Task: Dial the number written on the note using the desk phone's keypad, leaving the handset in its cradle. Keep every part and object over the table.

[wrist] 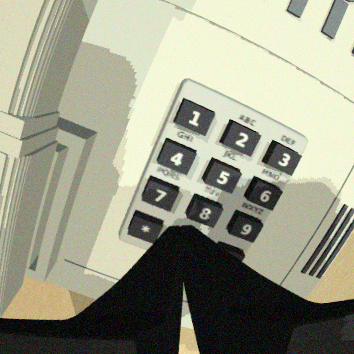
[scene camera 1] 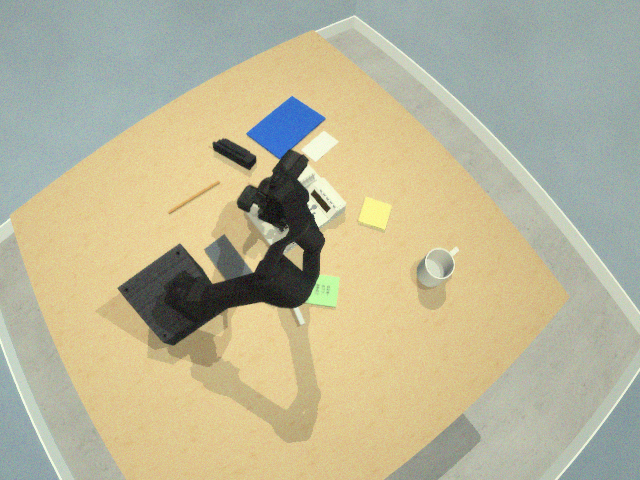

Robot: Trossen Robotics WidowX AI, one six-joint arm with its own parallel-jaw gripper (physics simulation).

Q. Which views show the blue folder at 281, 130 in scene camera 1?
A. Scene camera 1 only.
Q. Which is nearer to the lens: the blue folder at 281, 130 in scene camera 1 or the mug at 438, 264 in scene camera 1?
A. The mug.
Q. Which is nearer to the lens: the dark grey slab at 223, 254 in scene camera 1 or the black stapler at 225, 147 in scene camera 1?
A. The dark grey slab.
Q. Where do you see a keypad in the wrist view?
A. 225, 108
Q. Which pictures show the black stapler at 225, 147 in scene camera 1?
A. Scene camera 1 only.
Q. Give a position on a desk phone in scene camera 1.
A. At 325, 203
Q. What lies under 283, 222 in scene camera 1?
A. My gripper.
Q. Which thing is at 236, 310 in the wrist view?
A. My gripper.
